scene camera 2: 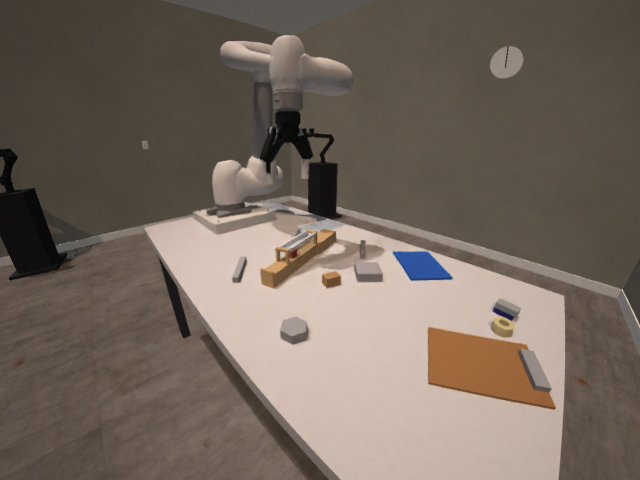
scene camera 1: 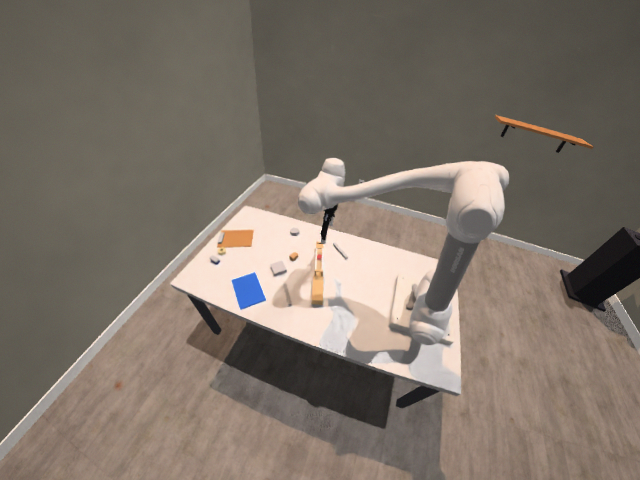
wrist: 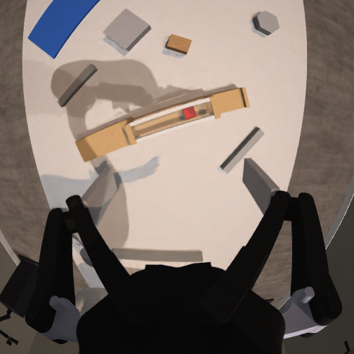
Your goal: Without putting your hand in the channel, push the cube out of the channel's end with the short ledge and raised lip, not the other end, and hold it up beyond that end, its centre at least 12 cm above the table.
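Note:
The wooden channel (scene camera 1: pixel 317 291) (scene camera 2: pixel 326 238) (wrist: pixel 104 142) lies on the table, with a light, see-through cover over its middle. Its short ledge (scene camera 2: pixel 272 274) (wrist: pixel 229 102) with the raised lip is at the right in the wrist view and nearest the camera in scene camera 2; the longer ledge is opposite. The red cube (scene camera 1: pixel 318 256) (scene camera 2: pixel 293 253) (wrist: pixel 189 112) sits inside under the cover, nearer the short-ledge end. My gripper (scene camera 1: pixel 323 240) (scene camera 2: pixel 286 168) (wrist: pixel 178 173) is open and empty, pointing down, high above the table and apart from the channel.
A grey bar (scene camera 1: pixel 340 251) (scene camera 2: pixel 239 269) (wrist: pixel 242 150) lies near the short-ledge end. Another thin bar (scene camera 2: pixel 362 249) (wrist: pixel 78 85), a grey block (scene camera 2: pixel 368 271) (wrist: pixel 127 30), an orange-brown block (scene camera 2: pixel 331 279) (wrist: pixel 178 44) and a hexagonal piece (scene camera 2: pixel 294 330) (wrist: pixel 266 23) lie across the channel. A blue sheet (scene camera 2: pixel 421 265) lies farther off.

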